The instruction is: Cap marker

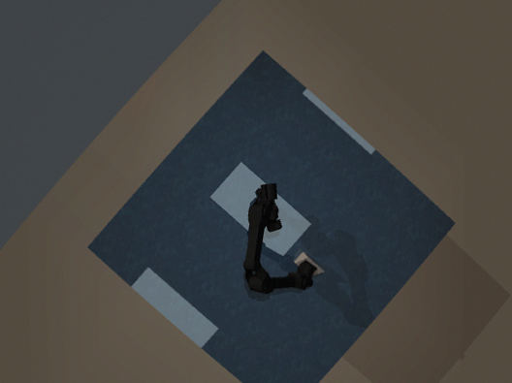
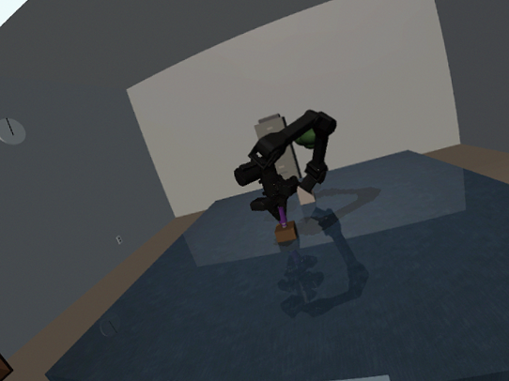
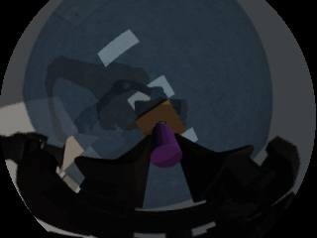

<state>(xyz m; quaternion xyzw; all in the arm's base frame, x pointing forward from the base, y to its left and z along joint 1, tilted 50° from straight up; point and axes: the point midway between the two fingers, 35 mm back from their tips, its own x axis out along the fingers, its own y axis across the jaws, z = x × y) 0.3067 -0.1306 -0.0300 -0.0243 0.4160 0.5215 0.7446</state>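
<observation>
Now: the purple cap 1 cm above my gripper tip. The rest, counted from my gripper tip: brown holder block (5 cm below).
</observation>
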